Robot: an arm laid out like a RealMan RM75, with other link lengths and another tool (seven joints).
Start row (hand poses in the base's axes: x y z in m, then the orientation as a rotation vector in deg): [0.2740, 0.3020, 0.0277, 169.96, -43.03, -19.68]
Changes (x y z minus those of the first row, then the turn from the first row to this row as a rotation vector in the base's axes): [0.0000, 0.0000, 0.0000, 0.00, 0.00, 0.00]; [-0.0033, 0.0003, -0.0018, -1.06, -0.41, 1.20]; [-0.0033, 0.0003, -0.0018, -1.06, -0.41, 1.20]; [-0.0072, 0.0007, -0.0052, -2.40, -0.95, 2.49]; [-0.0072, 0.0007, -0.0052, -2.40, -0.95, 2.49]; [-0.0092, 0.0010, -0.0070, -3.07, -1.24, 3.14]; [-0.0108, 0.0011, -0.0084, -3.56, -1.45, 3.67]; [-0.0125, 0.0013, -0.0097, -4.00, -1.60, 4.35]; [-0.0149, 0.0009, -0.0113, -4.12, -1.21, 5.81]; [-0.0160, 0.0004, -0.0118, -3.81, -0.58, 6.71]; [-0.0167, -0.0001, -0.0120, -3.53, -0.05, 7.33]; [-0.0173, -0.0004, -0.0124, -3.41, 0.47, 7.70]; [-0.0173, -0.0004, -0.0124, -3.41, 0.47, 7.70]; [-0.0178, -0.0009, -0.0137, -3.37, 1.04, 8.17]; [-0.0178, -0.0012, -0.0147, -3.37, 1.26, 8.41]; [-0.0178, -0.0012, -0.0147, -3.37, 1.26, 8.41]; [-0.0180, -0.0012, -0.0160, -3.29, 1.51, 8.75]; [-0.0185, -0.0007, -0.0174, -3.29, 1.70, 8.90]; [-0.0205, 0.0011, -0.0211, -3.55, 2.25, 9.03]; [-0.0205, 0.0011, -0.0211, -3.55, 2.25, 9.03]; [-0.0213, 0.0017, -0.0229, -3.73, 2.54, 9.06]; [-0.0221, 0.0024, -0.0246, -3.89, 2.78, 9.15]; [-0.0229, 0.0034, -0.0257, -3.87, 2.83, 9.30]
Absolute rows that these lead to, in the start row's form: [0.2740, 0.3020, 0.0277, 169.96, -43.03, -19.68]; [0.2707, 0.3023, 0.0259, 169.45, -41.21, -18.51]; [0.2707, 0.3023, 0.0259, 169.45, -41.21, -18.51]; [0.2668, 0.3027, 0.0225, 168.72, -39.28, -17.03]; [0.2668, 0.3027, 0.0225, 168.72, -39.28, -17.03]; [0.2648, 0.3030, 0.0207, 168.35, -38.31, -16.26]; [0.2632, 0.3031, 0.0193, 168.09, -37.52, -15.70]; [0.2615, 0.3033, 0.0180, 167.88, -36.51, -15.25]; [0.2591, 0.3029, 0.0164, 167.93, -34.30, -15.66]; [0.2580, 0.3024, 0.0159, 168.16, -32.92, -16.64]; [0.2573, 0.3019, 0.0157, 168.33, -31.95, -17.49]; [0.2567, 0.3016, 0.0153, 168.31, -31.35, -18.26]; [0.2567, 0.3016, 0.0153, 168.31, -31.35, -18.26]; [0.2562, 0.3011, 0.0140, 168.20, -30.60, -19.06]; [0.2562, 0.3008, 0.0130, 168.16, -30.22, -19.35]; [0.2562, 0.3008, 0.0130, 168.16, -30.22, -19.35]; [0.2560, 0.3008, 0.0117, 168.19, -29.70, -19.72]; [0.2555, 0.3013, 0.0103, 168.13, -29.46, -19.98]; [0.2535, 0.3031, 0.0066, 167.69, -29.22, -20.63]; [0.2535, 0.3031, 0.0066, 167.69, -29.22, -20.63]; [0.2527, 0.3037, 0.0048, 167.41, -29.15, -20.95]; [0.2519, 0.3044, 0.0031, 167.18, -28.99, -21.20]; [0.2511, 0.3054, 0.0020, 167.20, -28.77, -21.27]
